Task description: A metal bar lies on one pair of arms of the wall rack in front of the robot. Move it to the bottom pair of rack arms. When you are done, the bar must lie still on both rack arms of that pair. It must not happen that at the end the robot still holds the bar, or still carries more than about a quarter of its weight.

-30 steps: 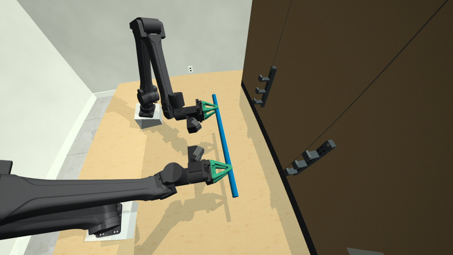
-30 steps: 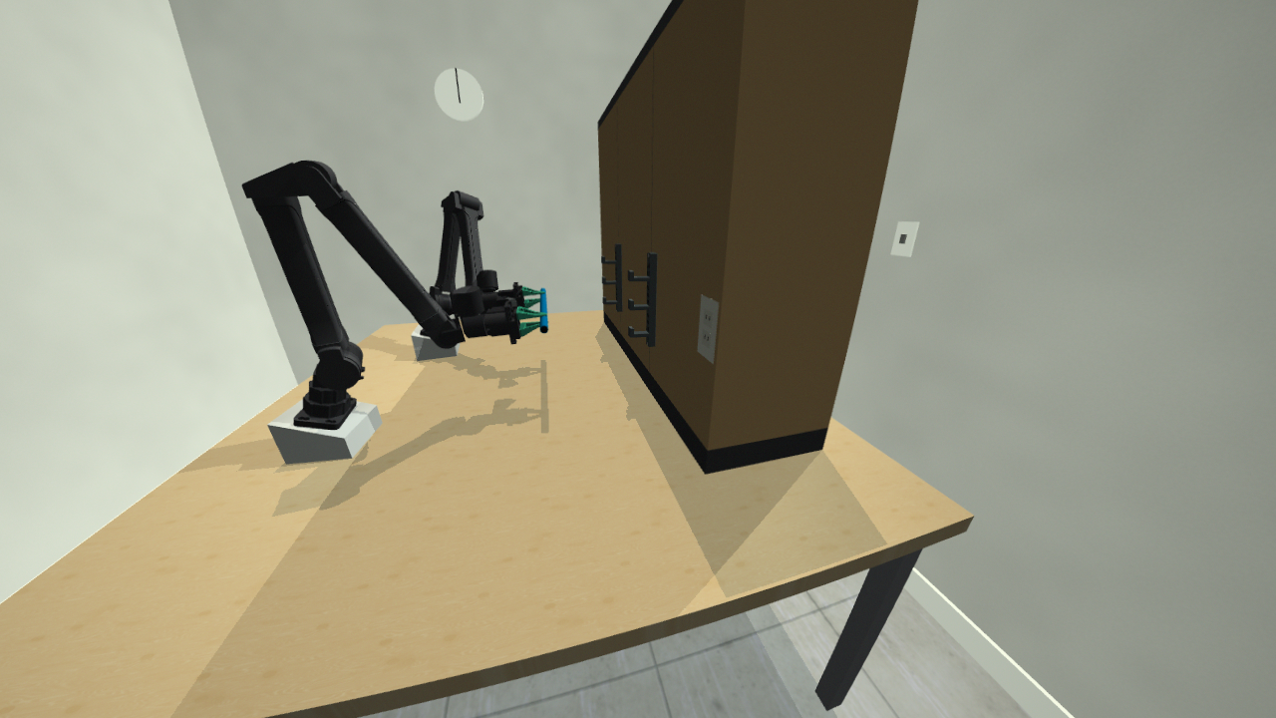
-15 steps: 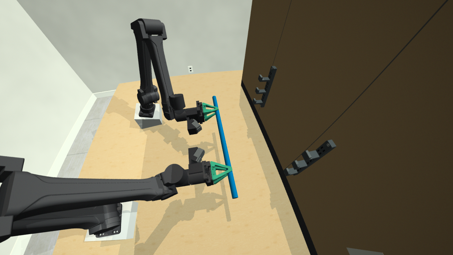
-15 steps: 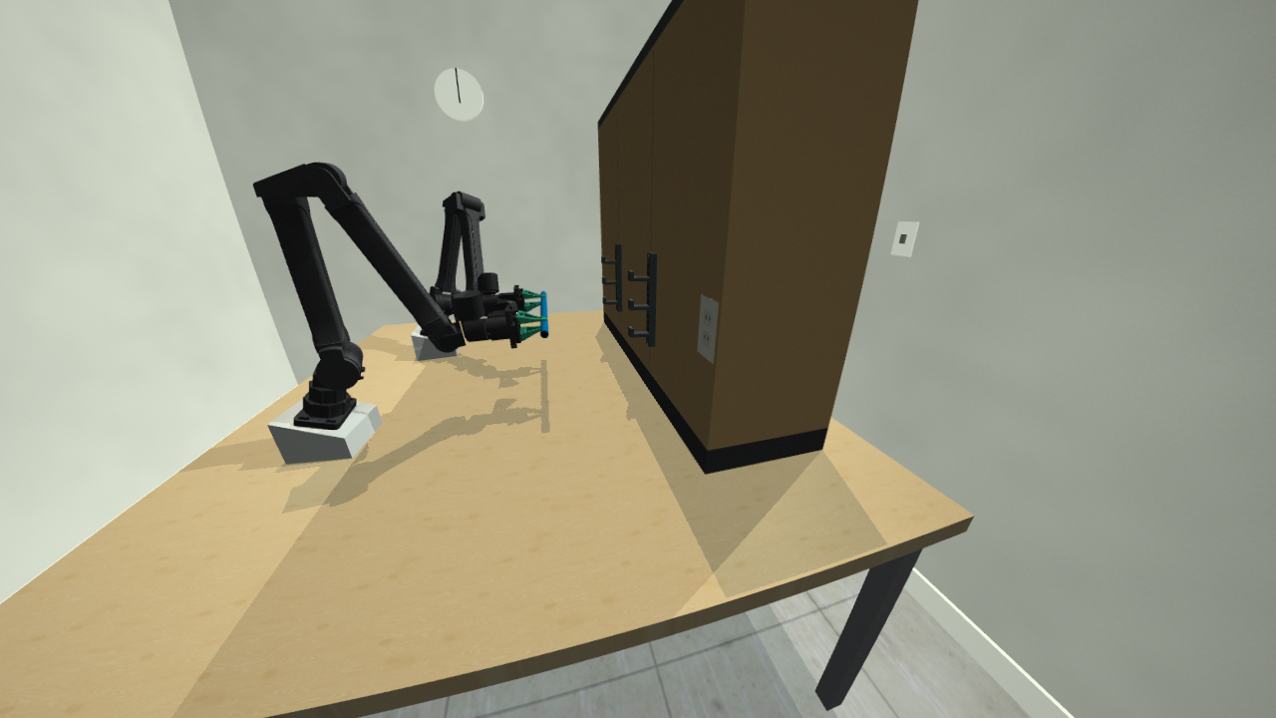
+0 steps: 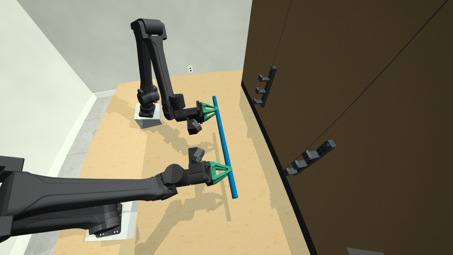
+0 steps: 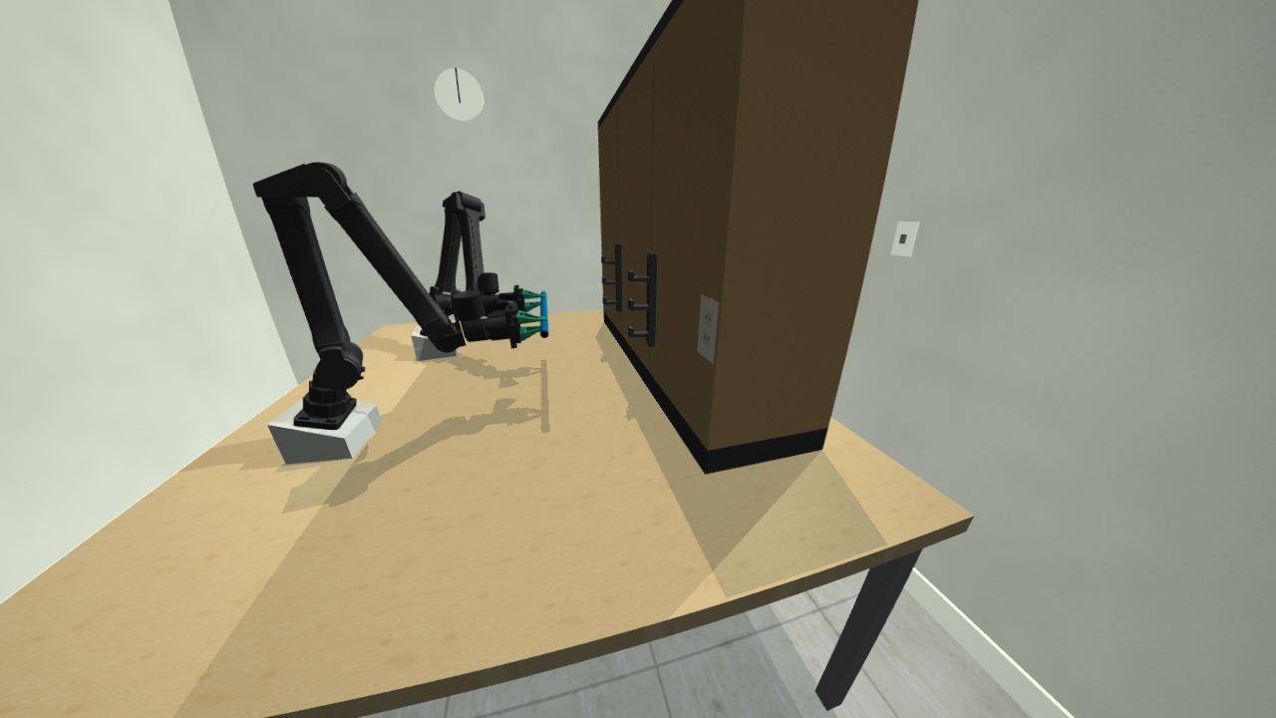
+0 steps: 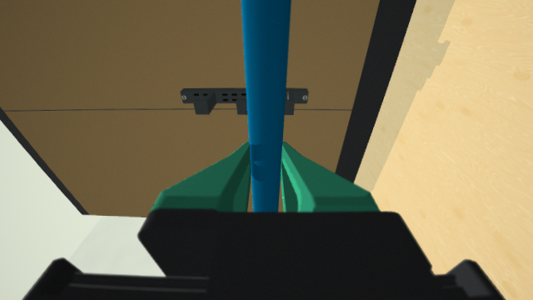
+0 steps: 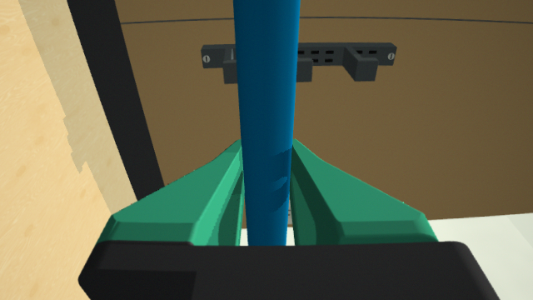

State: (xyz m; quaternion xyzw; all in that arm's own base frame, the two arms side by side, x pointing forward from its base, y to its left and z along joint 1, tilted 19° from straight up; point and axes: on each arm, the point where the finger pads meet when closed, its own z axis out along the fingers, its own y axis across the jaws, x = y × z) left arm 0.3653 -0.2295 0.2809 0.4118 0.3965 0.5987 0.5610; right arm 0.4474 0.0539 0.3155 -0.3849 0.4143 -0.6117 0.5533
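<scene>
Now: the blue metal bar 2 cm behind my right hand and 15 cm to the left of it. The rest, counted from my right hand: black plinth (26 cm ahead, 24 cm to the left, 20 cm below); tall brown cabinet (41 cm ahead, 26 cm to the left, 22 cm above).
The blue metal bar lies 15 cm to the right of my left hand and 2 cm ahead of it. From my left hand the other things lie so: black plinth: 30 cm ahead, 21 cm below, 6 cm to the right; tall brown cabinet: 45 cm ahead, 21 cm above, 4 cm to the right.
</scene>
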